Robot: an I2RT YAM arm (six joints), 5 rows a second.
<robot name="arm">
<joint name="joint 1" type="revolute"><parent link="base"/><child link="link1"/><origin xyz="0 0 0.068"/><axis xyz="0 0 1"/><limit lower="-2.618" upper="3.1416"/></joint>
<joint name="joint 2" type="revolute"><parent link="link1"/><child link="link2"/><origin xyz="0.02 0.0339 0.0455"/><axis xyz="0 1 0"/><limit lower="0" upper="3.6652"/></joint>
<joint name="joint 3" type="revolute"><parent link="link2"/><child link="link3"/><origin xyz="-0.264 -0.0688 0"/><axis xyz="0 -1 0"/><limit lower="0" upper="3.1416"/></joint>
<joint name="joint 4" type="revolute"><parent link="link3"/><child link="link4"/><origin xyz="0.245 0.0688 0.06"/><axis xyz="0 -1 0"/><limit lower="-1.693" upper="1.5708"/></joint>
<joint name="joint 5" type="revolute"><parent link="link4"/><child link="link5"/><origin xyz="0.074 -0.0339 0.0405"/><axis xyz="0 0 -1"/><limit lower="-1.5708" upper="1.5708"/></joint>
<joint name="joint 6" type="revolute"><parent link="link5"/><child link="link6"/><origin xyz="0.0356 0 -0.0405"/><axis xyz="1 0 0"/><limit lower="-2.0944" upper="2.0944"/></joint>
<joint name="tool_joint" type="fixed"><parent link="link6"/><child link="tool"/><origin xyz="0 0 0" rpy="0 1.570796 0"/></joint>
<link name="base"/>
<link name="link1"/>
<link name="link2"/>
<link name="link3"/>
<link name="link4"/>
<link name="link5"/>
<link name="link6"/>
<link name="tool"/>
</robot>
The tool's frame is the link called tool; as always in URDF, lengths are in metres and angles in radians.
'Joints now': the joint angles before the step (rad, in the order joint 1, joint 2, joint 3, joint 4, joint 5, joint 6). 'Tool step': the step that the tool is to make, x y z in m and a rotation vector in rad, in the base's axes. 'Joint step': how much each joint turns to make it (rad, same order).
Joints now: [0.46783 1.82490 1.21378 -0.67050 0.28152 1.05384]
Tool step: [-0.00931 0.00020 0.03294 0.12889 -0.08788 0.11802]
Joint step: [0.00142 -0.12199 -0.03185 0.06547 -0.11212 -0.08383]
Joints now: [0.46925 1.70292 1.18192 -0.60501 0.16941 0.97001]
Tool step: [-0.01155 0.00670 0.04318 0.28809 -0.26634 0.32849]
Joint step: [0.00142 -0.16905 -0.09896 0.30505 -0.30232 -0.18161]
